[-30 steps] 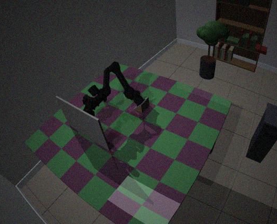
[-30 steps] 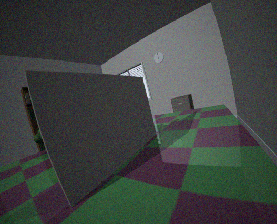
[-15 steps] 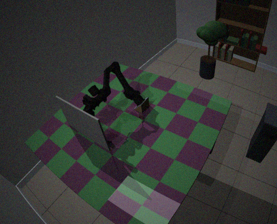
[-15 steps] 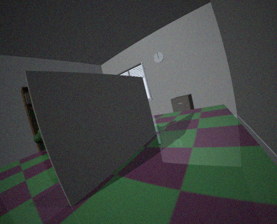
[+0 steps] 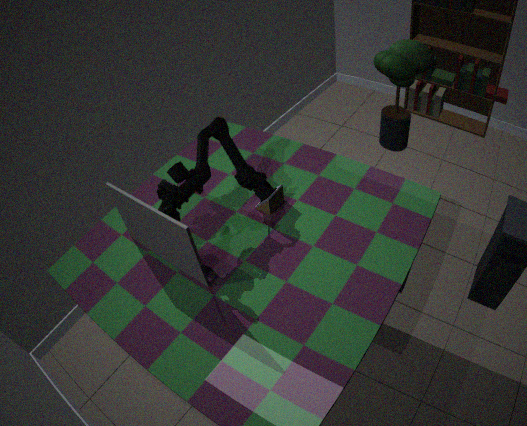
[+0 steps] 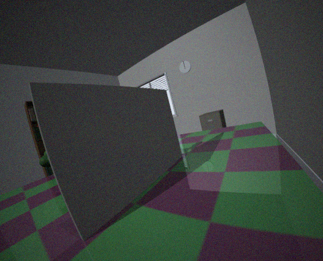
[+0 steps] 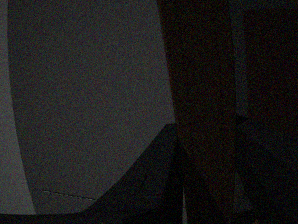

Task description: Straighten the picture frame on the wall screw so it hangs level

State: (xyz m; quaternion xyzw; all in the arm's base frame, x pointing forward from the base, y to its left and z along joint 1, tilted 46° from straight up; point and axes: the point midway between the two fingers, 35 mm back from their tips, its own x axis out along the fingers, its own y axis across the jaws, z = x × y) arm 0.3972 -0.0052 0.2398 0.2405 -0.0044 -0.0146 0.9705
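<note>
My gripper tip is 5 cm above the picture frame and 1 cm to the left of it. Round my gripper tip: grey wall panel (6 cm below, 2 cm ahead, 1 cm to the right).
</note>
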